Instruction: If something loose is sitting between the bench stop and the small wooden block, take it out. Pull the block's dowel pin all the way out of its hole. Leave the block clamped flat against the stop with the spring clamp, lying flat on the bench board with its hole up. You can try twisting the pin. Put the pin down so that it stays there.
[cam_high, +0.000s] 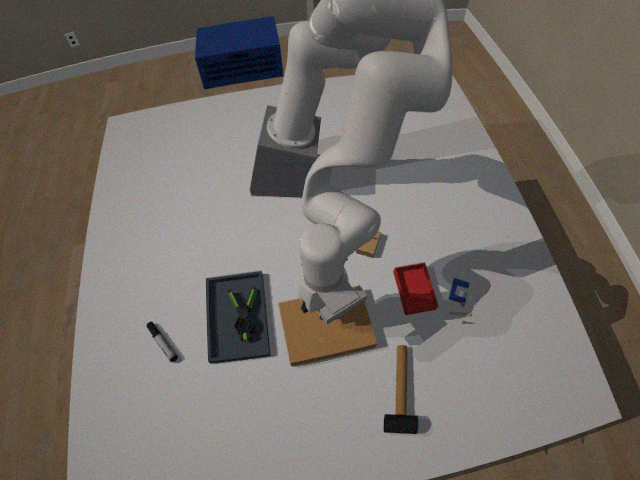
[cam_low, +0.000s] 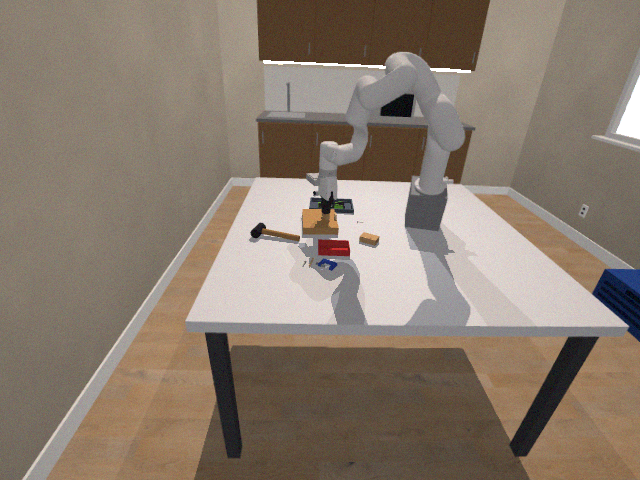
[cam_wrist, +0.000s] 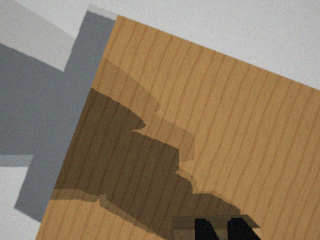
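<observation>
Now: hand 5 cm past the grey tray, 21 cm to the left of it and 7 cm above it. The rest, counted from my hand: red box 1 cm behind, 23 cm to the left, 7 cm below; small wooden block 3 cm below; dowel pin 2 cm below.
</observation>
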